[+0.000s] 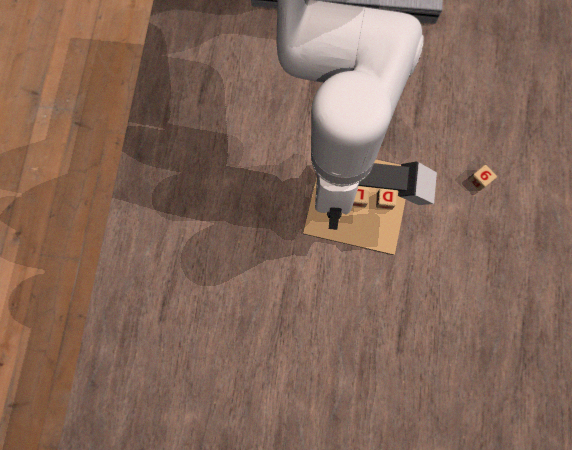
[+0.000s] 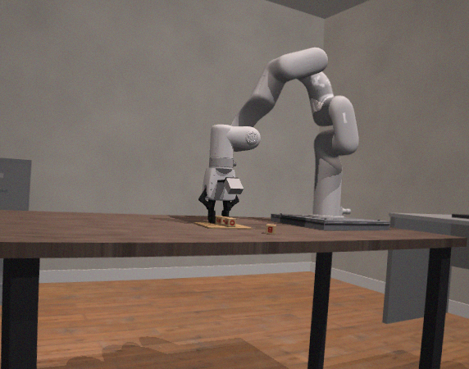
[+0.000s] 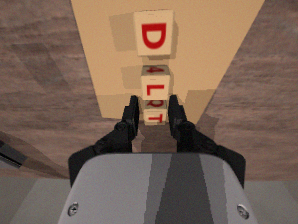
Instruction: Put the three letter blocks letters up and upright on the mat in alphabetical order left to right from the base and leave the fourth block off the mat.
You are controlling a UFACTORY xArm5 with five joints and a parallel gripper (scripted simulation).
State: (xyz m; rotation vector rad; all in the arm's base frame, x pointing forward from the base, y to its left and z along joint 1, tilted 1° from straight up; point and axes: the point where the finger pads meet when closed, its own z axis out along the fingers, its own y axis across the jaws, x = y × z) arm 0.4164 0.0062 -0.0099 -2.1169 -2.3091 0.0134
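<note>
My gripper is now 40 mm to the right of the tan mat and 20 mm above it.
</note>
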